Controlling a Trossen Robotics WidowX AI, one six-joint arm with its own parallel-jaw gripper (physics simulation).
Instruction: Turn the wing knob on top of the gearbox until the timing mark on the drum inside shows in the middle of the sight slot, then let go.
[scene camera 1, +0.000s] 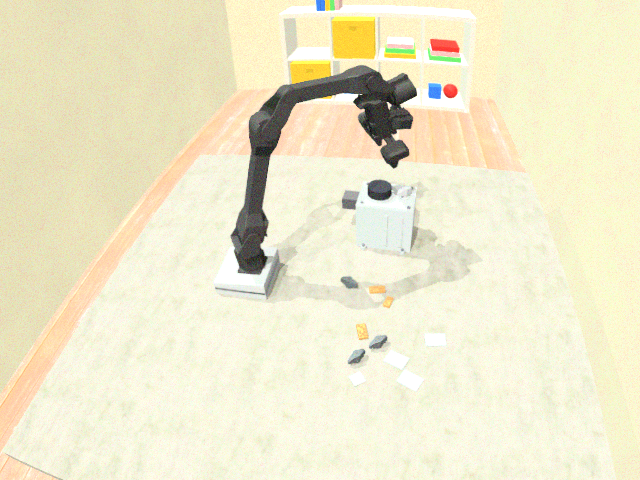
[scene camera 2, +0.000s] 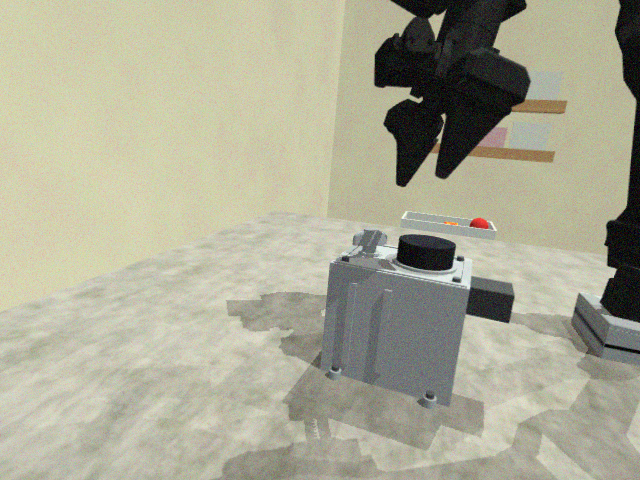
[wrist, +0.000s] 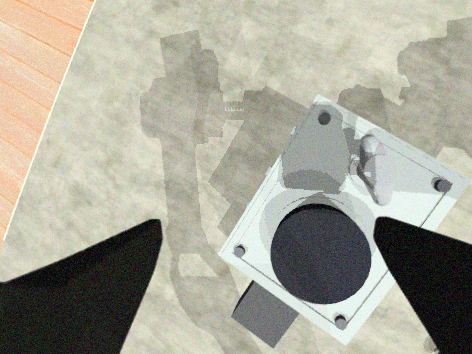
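Where they show: gripper, fingertip midpoint: (scene camera 2: 418, 182) (wrist: 267, 228); arm's base, link origin: (scene camera 1: 252, 265) (scene camera 2: 631, 314).
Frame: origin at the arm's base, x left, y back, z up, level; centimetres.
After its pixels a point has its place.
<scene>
The white-grey gearbox (scene camera 1: 385, 227) @[x 16.4, y -31.5, z 3.2 cm] (scene camera 2: 413, 330) @[x 28.9, y -28.6, z 3.0 cm] (wrist: 410, 206) @[x 18.9, y -34.9, z 8.8 cm] stands upright on the mat. The pale wing knob (scene camera 1: 404, 191) @[x 21.7, y -35.6, z 11.5 cm] (scene camera 2: 370, 240) @[x 23.6, y -35.4, z 10.8 cm] (wrist: 376, 170) @[x 22.9, y -35.5, z 12.0 cm] is on its top, beside a larger black round cap (scene camera 1: 379, 190) @[x 20.8, y -29.2, z 11.6 cm] (scene camera 2: 426, 252) @[x 26.1, y -28.6, z 11.1 cm] (wrist: 320, 255) @[x 22.8, y -29.1, z 11.7 cm]. In the wrist view the wings run roughly up and down, tilted slightly. A dark sight housing (scene camera 1: 349, 199) @[x 21.0, y -21.1, z 7.7 cm] (scene camera 2: 491, 299) @[x 25.3, y -21.3, z 6.9 cm] (wrist: 265, 312) @[x 23.1, y -21.4, z 7.8 cm] sticks out from one side; its slot face and the timing mark do not show. My gripper (scene camera 1: 393, 161) @[x 26.7, y -30.5, z 18.6 cm] (scene camera 2: 421, 180) @[x 26.7, y -30.5, z 18.6 cm] (wrist: 267, 228) @[x 26.7, y -30.5, z 18.6 cm] is open and empty, pointing down above the gearbox, apart from the knob.
Orange pieces (scene camera 1: 361, 331) @[x -12.7, y -29.9, z -4.1 cm], dark grey pieces (scene camera 1: 377, 341) @[x -16.5, y -34.1, z -2.0 cm] and white squares (scene camera 1: 410, 380) @[x -24.0, y -42.5, z -4.5 cm] lie on the mat (scene camera 1: 206, 403) @[x -38.4, y -1.6, z -4.8 cm]. A low white tray (scene camera 2: 444, 229) with a red ball (scene camera 2: 479, 223) is beyond the gearbox. Small bolt heads (wrist: 324, 118) @[x 27.3, y -37.3, z 9.3 cm] (wrist: 442, 184) @[x 18.2, y -37.2, z 9.3 cm] stand on the lid near the knob.
</scene>
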